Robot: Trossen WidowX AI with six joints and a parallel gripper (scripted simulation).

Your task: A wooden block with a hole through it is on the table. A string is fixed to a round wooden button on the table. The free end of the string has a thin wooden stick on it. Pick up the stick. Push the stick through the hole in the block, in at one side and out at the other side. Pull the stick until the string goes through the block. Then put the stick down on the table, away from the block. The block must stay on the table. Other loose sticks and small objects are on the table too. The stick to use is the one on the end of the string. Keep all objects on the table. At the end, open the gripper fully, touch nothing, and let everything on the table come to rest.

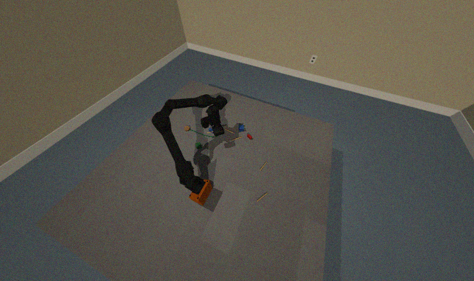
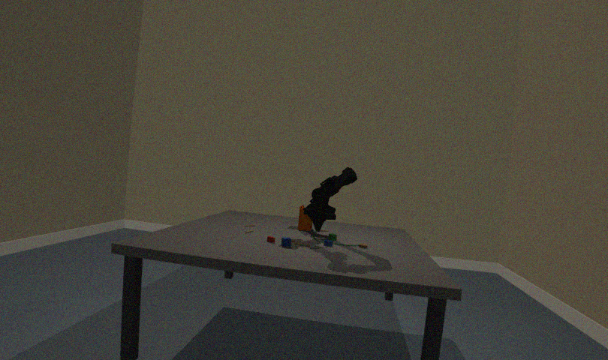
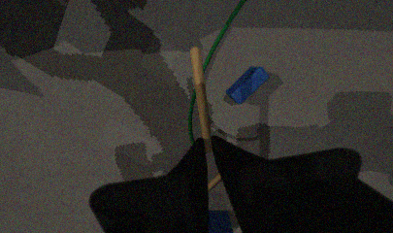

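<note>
Now: the green block 13 cm behind my gripper tip, 7 cm to the left of it and 4 cm below it. The rest, counted from my gripper tip: red piece: 21 cm to the right, 9 cm ahead, 5 cm below; then thin wooden stick: 1 cm to the left, 1 cm behind; then blue block: 13 cm to the right, 13 cm ahead, 4 cm below.
</note>
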